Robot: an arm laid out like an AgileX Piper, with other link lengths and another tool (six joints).
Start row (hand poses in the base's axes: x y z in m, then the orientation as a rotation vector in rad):
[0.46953, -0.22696, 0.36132, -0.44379, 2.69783, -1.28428]
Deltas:
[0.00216, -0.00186, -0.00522, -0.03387, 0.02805, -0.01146]
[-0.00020, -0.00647, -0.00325, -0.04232, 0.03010, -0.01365]
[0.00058, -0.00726, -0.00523, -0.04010, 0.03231, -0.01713]
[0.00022, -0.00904, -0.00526, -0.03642, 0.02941, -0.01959]
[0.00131, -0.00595, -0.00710, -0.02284, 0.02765, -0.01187]
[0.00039, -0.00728, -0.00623, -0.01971, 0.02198, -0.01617]
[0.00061, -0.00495, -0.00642, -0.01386, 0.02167, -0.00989]
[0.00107, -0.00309, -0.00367, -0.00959, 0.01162, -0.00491]
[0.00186, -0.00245, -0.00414, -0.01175, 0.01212, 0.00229]
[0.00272, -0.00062, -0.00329, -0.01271, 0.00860, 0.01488]
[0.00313, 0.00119, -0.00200, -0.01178, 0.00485, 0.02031]
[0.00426, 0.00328, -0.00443, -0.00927, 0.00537, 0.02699]
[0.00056, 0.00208, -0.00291, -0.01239, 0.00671, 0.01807]
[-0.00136, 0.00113, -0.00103, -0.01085, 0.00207, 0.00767]
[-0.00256, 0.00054, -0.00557, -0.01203, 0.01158, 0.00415]
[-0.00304, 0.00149, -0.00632, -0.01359, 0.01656, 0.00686]
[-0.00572, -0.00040, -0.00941, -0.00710, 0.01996, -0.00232]
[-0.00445, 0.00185, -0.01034, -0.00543, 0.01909, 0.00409]
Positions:
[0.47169, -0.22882, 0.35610, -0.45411, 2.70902, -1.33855]
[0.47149, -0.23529, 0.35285, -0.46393, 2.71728, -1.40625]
[0.47207, -0.24255, 0.34762, -0.47087, 2.72919, -1.47274]
[0.47229, -0.25159, 0.34236, 0.46132, -2.68027, 1.50058]
[0.47360, -0.25754, 0.33526, 0.46070, -2.63747, 1.50868]
[0.47399, -0.26482, 0.32903, 0.45073, -2.60100, 1.51468]
[0.47460, -0.26977, 0.32261, 0.44972, -2.57098, 1.51522]
[0.47567, -0.27286, 0.31894, 0.44944, -2.55309, 1.51815]
[0.47753, -0.27531, 0.31480, 0.45884, -2.53408, 1.52565]
[0.48025, -0.27593, 0.31151, 0.48258, -2.51865, 1.54060]
[0.48338, -0.27474, 0.30951, 0.51121, -2.50729, 1.55851]
[0.48764, -0.27146, 0.30508, 0.54947, -2.49825, 1.57528]
[0.48820, -0.26938, 0.30217, 0.57629, -2.48388, 1.59146]
[0.48684, -0.26825, 0.30114, 0.58639, -2.47297, 1.60522]
[0.48428, -0.26771, 0.29557, 0.59784, -2.45375, 1.61242]
[0.48124, -0.26622, 0.28925, 0.61579, -2.42971, 1.61874]
[0.47552, -0.26662, 0.27984, 0.62476, -2.40870, 1.61183]
[0.47107, -0.26477, 0.26950, 0.64162, -2.39033, 1.60608]

